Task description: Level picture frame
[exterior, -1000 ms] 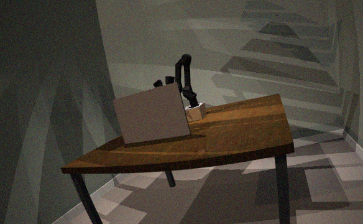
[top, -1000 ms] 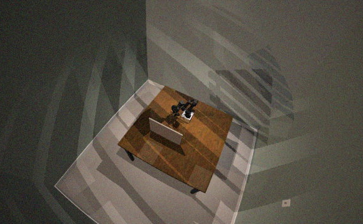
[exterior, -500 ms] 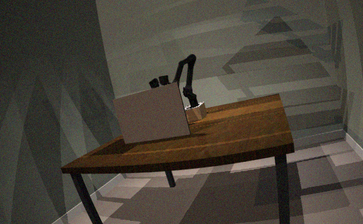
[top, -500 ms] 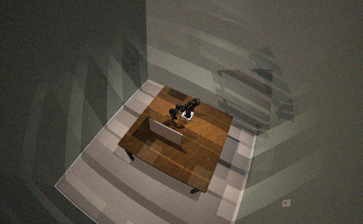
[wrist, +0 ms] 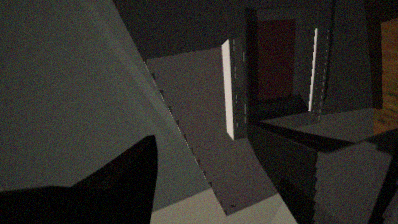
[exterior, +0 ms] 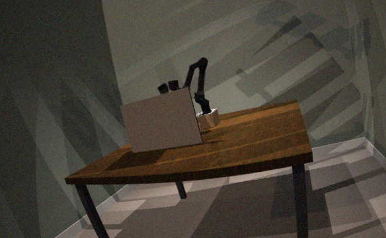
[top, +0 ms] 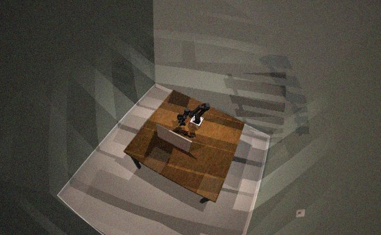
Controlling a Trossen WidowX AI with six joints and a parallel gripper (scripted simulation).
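Right now my gripper tip is 130 mm short of the picture frame, 10 mm to the right of it and 110 mm above it. Also, from my gripper tip: wall panel 140 mm ahead, 120 mm below.
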